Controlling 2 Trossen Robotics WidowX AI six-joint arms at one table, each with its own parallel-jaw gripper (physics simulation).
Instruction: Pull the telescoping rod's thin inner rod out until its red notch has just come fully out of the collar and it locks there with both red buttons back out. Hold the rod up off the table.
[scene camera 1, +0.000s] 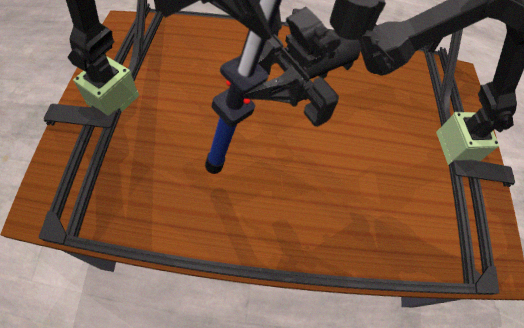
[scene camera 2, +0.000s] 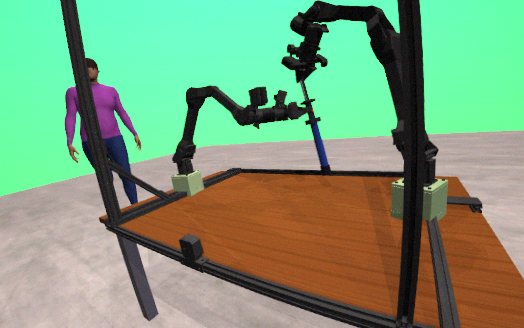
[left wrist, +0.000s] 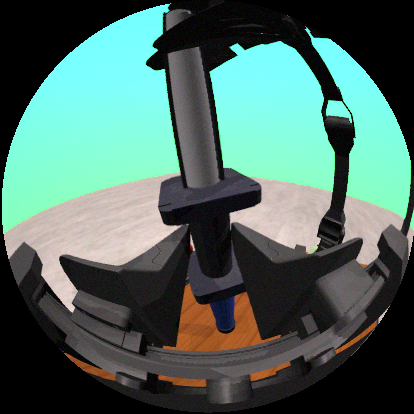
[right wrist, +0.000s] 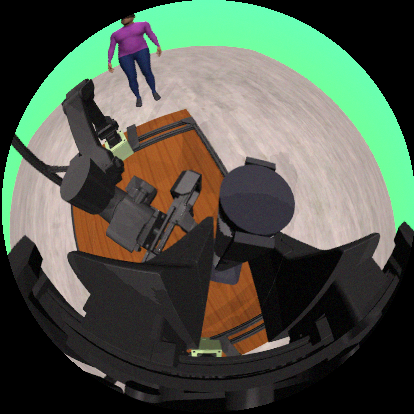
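A telescoping rod (scene camera 1: 229, 105) is part of the scene, and it appears again in scene camera 2 (scene camera 2: 313, 121), while the left wrist view (left wrist: 214, 277) and the right wrist view (right wrist: 231, 275) show the rod too. The left gripper (scene camera 1: 237, 87) can also be found in scene camera 2 (scene camera 2: 310, 109) and in the left wrist view (left wrist: 210, 229). As for the right gripper (scene camera 2: 299, 83), it is visible in the left wrist view (left wrist: 153, 58) as well as in the right wrist view (right wrist: 227, 222).
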